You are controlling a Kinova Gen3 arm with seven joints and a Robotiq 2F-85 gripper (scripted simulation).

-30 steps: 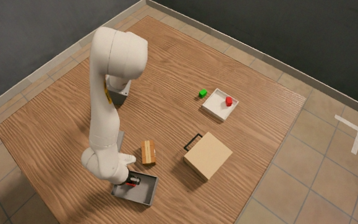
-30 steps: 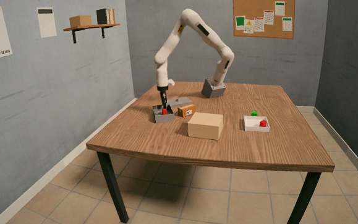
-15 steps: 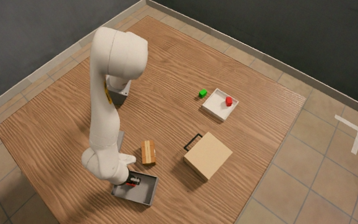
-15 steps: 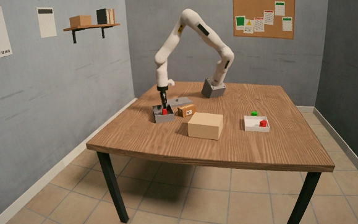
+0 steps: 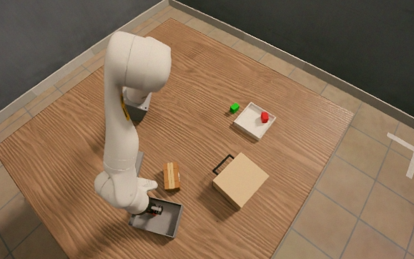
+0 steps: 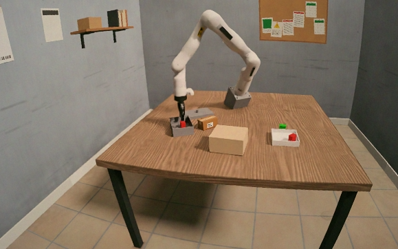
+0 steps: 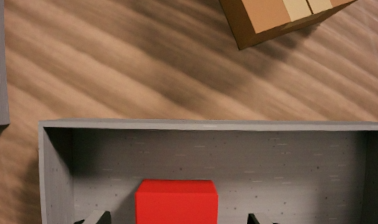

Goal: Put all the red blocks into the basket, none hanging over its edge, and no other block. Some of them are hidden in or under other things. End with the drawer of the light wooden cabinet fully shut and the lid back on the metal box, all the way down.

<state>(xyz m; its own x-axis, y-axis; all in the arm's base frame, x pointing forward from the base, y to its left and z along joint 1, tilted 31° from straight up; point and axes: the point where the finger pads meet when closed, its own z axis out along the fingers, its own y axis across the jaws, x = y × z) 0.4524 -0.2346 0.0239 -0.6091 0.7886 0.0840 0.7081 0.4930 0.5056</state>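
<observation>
Now: the grey metal box 3 cm ahead of my hand, 1 cm to the left of it and 4 cm below it. The rest, counted from my hand: grey lid (22 cm behind, 2 cm to the right, 6 cm below); then blue block (5 cm behind, 12 cm to the left, 5 cm below); then brown cardboard box (7 cm behind, 14 cm to the left, 3 cm below).
</observation>
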